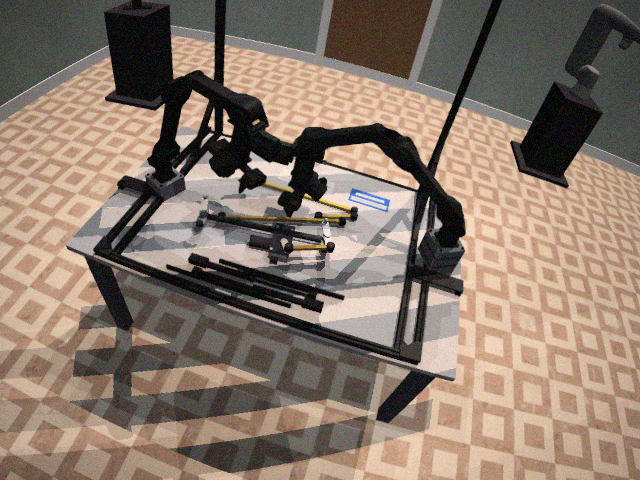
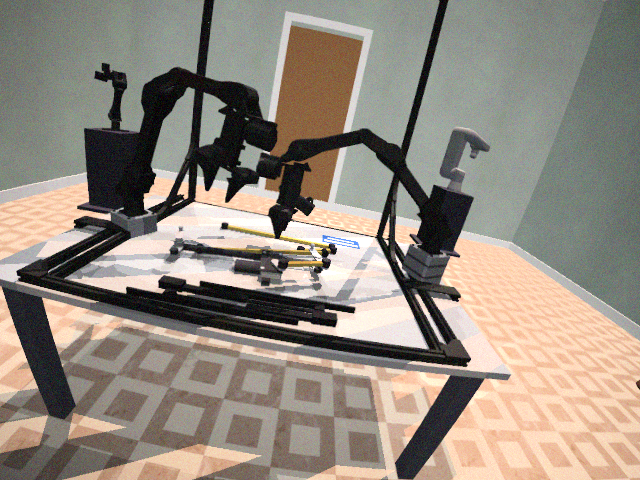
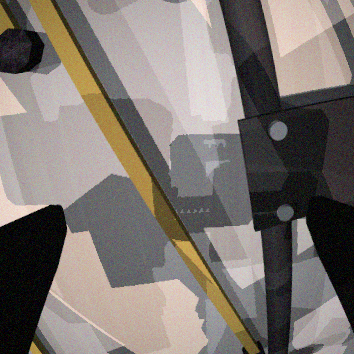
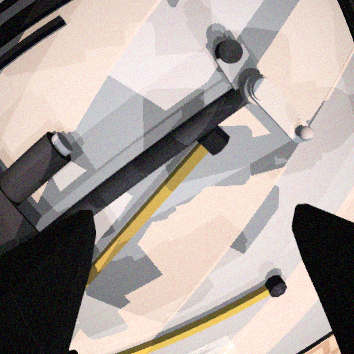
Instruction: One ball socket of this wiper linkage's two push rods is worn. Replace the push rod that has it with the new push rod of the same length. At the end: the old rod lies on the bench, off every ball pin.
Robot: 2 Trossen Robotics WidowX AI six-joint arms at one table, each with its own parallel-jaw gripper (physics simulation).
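The wiper linkage has a dark tube (image 1: 248,225) (image 3: 276,280) (image 4: 165,147). A short yellow rod (image 1: 309,247) (image 2: 303,264) spans its front right part. A long yellow rod (image 1: 273,219) (image 3: 120,150) (image 4: 150,210) lies behind the tube; its black end (image 4: 215,139) is apart from the bare ball pin (image 4: 303,132). Another long yellow rod (image 1: 330,203) (image 2: 258,233) lies farther back, with a second short yellow rod (image 1: 336,215) near its right end. The worn socket cannot be told. My left gripper (image 1: 289,211) (image 2: 278,235) (image 3: 187,215) is open above the middle long rod. My right gripper (image 2: 218,194) (image 4: 196,220) is open, higher, at the left.
Several long black bars and blocks (image 1: 312,302) (image 2: 326,318) lie along the front of the table. A blue outlined marking (image 1: 385,201) is at the back right. Black rails (image 1: 248,308) frame the table top, and upright posts (image 1: 219,67) stand behind.
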